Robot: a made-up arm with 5 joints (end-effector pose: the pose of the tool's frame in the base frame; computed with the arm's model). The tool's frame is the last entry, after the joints. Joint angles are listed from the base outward.
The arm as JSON. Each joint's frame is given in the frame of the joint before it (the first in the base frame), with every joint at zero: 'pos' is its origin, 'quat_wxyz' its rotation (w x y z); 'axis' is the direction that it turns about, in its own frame. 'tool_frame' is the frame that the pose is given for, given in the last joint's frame.
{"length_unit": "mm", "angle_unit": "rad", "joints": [
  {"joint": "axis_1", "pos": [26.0, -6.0, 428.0], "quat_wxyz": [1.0, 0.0, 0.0, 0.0], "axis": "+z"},
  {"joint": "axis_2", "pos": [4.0, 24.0, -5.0], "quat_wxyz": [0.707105, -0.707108, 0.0, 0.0], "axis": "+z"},
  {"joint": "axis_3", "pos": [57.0, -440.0, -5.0], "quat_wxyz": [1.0, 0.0, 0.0, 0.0], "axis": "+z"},
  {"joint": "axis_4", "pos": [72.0, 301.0, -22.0], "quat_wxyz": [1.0, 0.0, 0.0, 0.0], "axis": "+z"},
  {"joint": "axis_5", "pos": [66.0, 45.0, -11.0], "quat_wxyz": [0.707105, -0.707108, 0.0, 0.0], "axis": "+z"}
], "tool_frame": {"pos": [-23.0, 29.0, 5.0], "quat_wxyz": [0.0, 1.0, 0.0, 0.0]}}
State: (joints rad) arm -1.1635 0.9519 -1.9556 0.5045 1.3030
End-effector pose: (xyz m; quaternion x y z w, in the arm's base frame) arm 0.3196 -0.6853 0.5023 0.0172 -0.2464 -0.9143 0.3209
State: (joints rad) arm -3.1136 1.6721 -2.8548 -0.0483 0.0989
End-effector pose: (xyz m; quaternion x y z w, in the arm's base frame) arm -0.7772 0.0121 0.2958 0.5762 0.0366 0.8160 0.0289
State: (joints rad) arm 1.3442 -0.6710 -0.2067 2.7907 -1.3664
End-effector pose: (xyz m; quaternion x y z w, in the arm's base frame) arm 0.0618 -0.0395 0.5984 0.0091 0.8171 0.5631 0.1232
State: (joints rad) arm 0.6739 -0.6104 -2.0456 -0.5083 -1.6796
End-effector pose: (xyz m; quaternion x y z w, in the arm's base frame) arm -0.1273 -0.1716 1.1638 0.4819 0.8762 0.0105 0.0044
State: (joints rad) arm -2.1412 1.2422 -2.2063 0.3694 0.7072
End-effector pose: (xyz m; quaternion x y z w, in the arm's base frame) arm -0.4128 -0.6509 0.3738 -0.1925 -0.2208 -0.9459 0.1397
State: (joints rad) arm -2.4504 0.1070 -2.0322 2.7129 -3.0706
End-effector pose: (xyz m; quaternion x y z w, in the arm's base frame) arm -0.2689 -0.2672 0.9266 0.1427 -0.3562 0.2818 0.8794
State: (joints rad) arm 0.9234 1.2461 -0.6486 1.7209 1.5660
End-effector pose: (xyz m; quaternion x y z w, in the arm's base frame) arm 0.1803 0.2128 0.2269 -0.8682 0.2936 -0.1263 0.3796
